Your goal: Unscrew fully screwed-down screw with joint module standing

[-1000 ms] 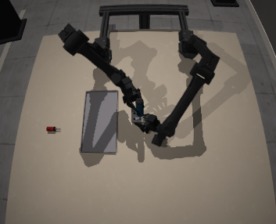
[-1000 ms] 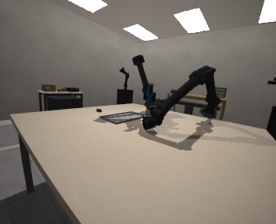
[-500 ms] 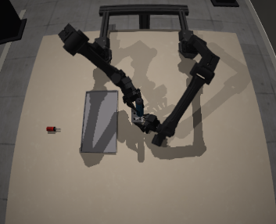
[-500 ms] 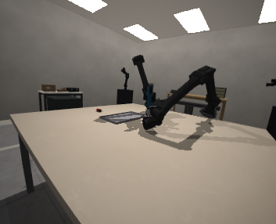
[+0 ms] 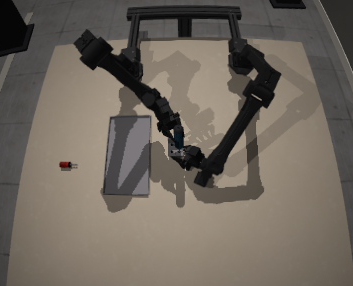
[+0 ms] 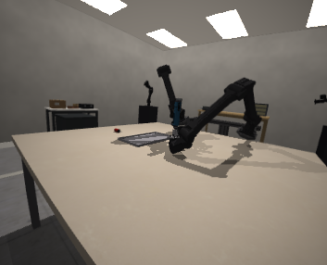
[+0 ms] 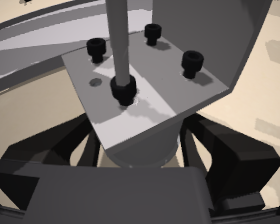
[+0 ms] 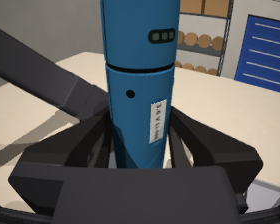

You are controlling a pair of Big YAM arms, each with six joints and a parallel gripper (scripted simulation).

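My left gripper is now 1 cm below the joint module. From my left hand the other things lie so: grey bracket: 5 cm above; then flat grey tray: 24 cm to the right, 3 cm behind, 2 cm below; then red-handled tool: 55 cm to the right, 1 cm below.
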